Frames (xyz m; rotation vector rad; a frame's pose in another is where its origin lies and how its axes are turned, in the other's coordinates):
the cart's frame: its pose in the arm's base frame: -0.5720 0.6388 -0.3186 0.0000 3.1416 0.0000
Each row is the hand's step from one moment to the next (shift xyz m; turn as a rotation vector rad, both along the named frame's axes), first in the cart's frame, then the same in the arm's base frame.
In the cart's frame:
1: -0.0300 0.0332 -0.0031 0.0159 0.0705 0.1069
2: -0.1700 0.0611 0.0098 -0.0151 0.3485 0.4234
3: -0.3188 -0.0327 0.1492 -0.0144 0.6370 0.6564
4: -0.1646 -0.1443 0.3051 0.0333 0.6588 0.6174
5: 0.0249 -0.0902 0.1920 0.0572 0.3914 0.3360
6: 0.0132 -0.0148 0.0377 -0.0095 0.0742 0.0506
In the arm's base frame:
1: 0.0300 0.0332 0.0031 -0.0159 0.0705 -0.1069
2: 0.1700 0.0611 -0.0098 0.0151 0.3485 -0.4234
3: 0.3188 -0.0327 -0.1492 0.0144 0.6370 -0.6564
4: 0.1646 -0.1443 -0.3051 -0.0333 0.6588 -0.6174
5: -0.0249 -0.0902 -0.1920 -0.0572 0.3914 -0.3360
6: -0.0132 -0.0148 -0.0377 0.0095 0.0742 -0.0506

